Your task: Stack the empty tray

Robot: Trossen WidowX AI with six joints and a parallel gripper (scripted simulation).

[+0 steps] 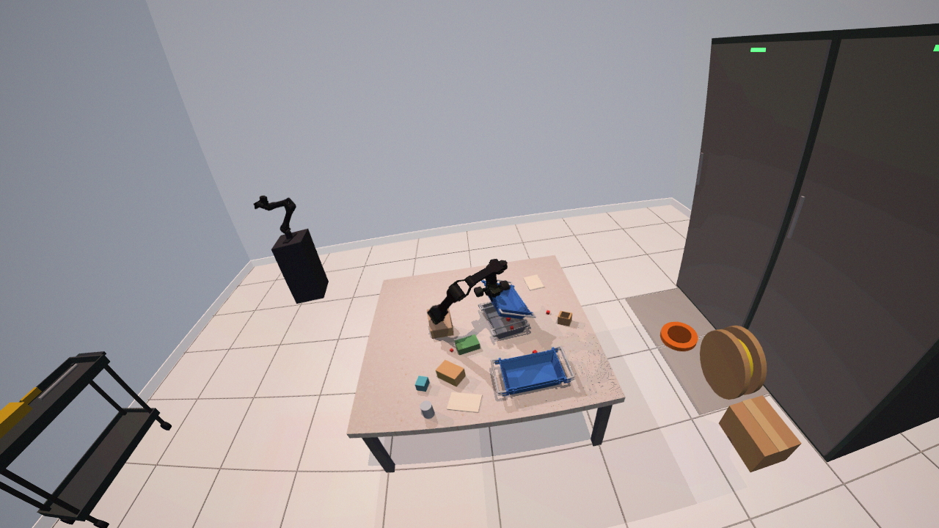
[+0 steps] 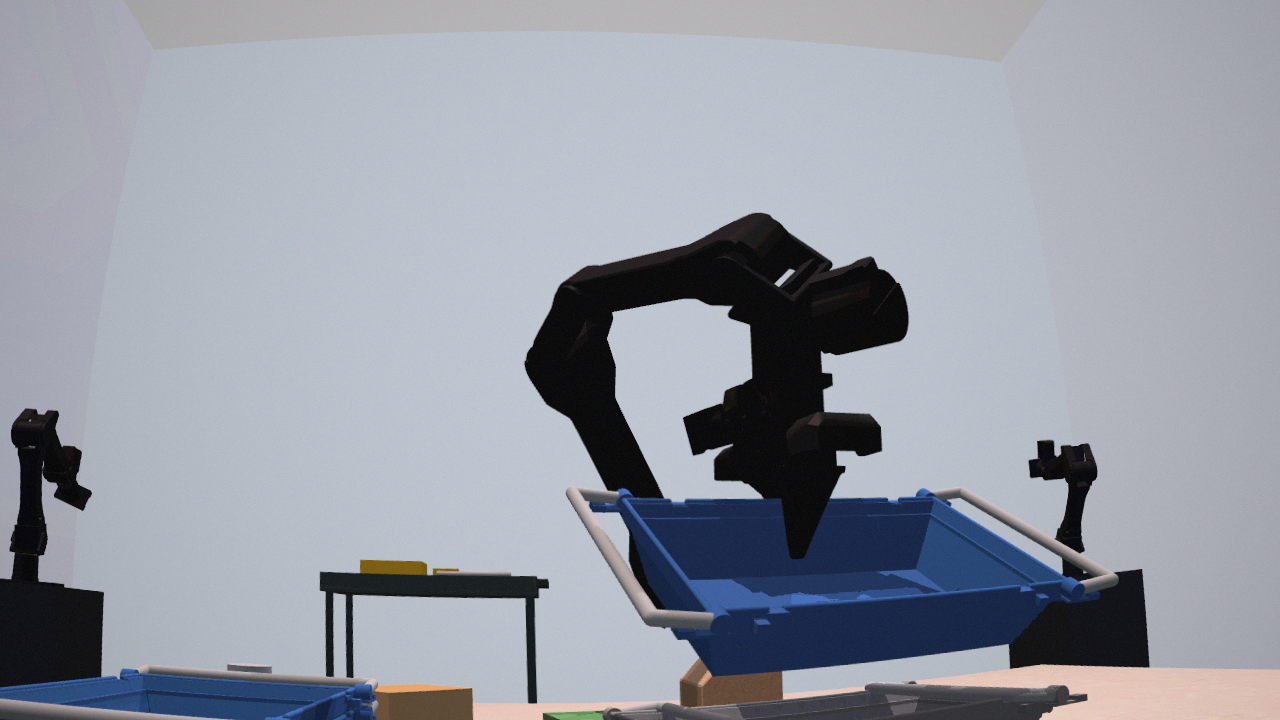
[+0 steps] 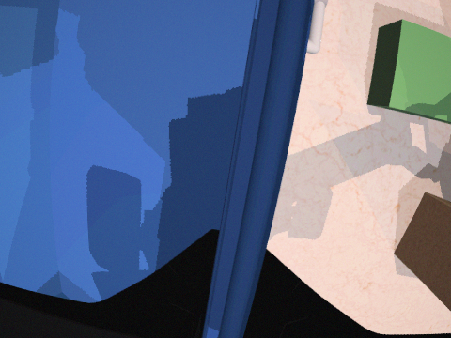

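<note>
The tray is 8 cm ahead of my gripper tip, 1 cm to the left of it and 1 cm below it. Round my gripper tip: teal cube 46 cm behind, 33 cm to the right, 15 cm below; grey cylinder 45 cm behind, 50 cm to the right, 14 cm below; green block 19 cm behind, 13 cm to the right, 16 cm below.
</note>
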